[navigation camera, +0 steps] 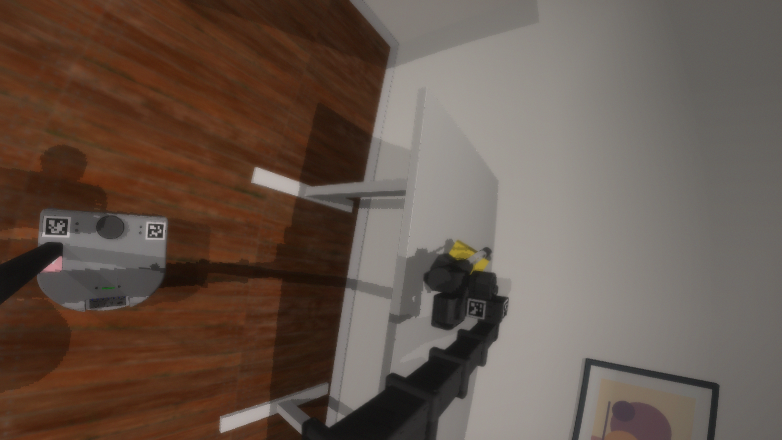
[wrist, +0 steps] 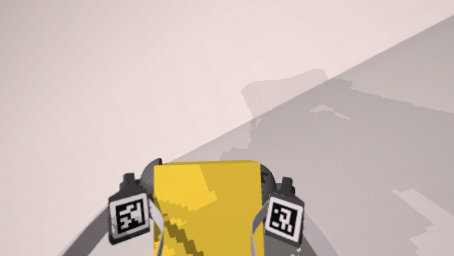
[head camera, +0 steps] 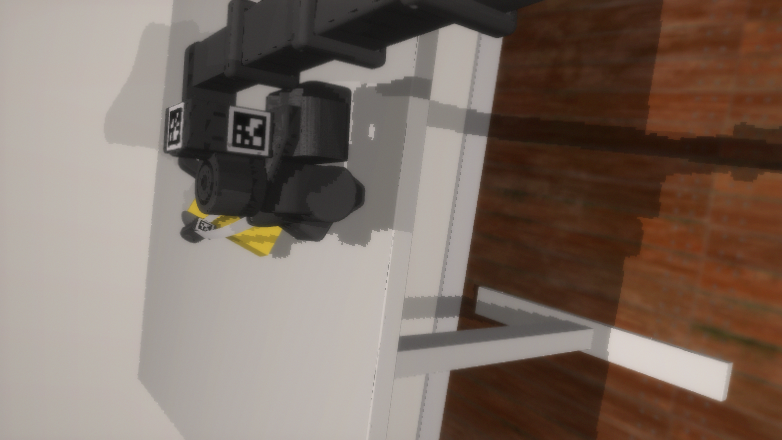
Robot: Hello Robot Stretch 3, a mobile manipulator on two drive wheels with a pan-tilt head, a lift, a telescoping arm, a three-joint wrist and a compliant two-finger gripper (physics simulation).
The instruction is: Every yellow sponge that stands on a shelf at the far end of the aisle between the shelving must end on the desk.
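Places are measured from the robot's base along level axes (x right, y ahead, z up), in millimetres.
Where they show: gripper, fingertip midpoint: [navigation camera: 478,265] [wrist: 210,181]; robot's base, origin of the base link: [navigation camera: 111,226].
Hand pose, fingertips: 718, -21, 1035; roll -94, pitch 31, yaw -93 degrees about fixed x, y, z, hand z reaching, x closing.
Things, the pixels of their top centre, and the offset from my fingertips, as dx, dy, dz. "spot": a spot on its surface instead. Level surfaces: height alone.
- yellow sponge, middle of its top: [wrist: 160,160] [head camera: 185,208] [navigation camera: 489,262] -27, +14, +37
- white desk, its level: dz -85
- white desk leg, surface spot: [head camera: 492,344] spot: +129, +247, -649
A yellow sponge [head camera: 255,241] [navigation camera: 462,250] [wrist: 210,215] is held between the two fingers of my gripper [head camera: 235,223] [navigation camera: 469,251] [wrist: 210,181], which is shut on it. The gripper and sponge are over the white desk [head camera: 262,339] [navigation camera: 453,197] [wrist: 425,145], towards its wall side. The sponge is close to the desk top; whether it touches is hidden. In the head view the wrist covers part of the sponge and one finger. The shelves do not show in these views.
A wall stands along the desk's far side, with a framed picture [navigation camera: 650,372] on it. My base [navigation camera: 109,257] is on the wooden floor in front of the desk. A white desk leg [head camera: 492,344] [navigation camera: 355,189] stands below the desk. My extended arm [navigation camera: 415,388] reaches across the desk.
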